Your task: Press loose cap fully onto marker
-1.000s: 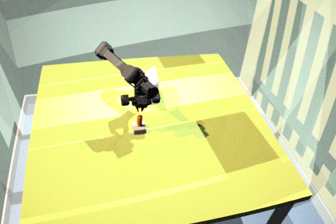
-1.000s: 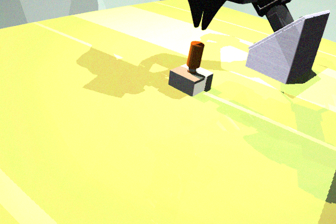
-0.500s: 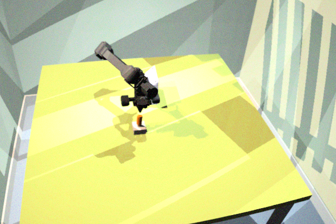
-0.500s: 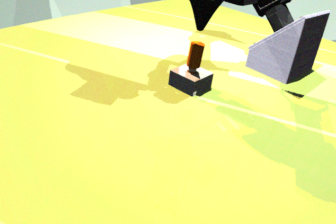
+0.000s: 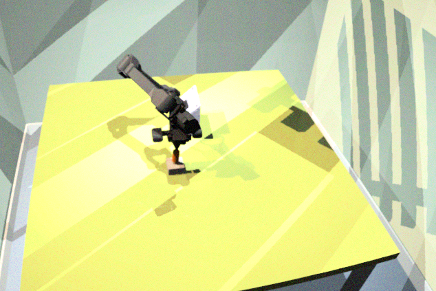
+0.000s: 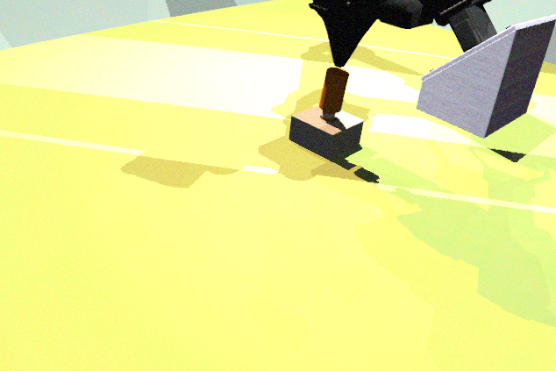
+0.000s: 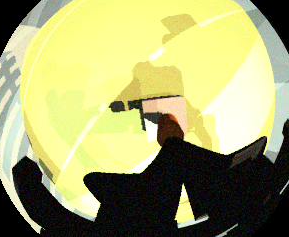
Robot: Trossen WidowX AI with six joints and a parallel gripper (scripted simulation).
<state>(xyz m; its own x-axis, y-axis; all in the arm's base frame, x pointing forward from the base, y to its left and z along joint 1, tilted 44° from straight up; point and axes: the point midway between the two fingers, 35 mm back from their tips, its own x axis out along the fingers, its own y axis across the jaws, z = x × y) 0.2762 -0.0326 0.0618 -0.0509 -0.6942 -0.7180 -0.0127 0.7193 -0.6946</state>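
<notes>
The orange cap is 30 mm below my gripper tip.
</notes>
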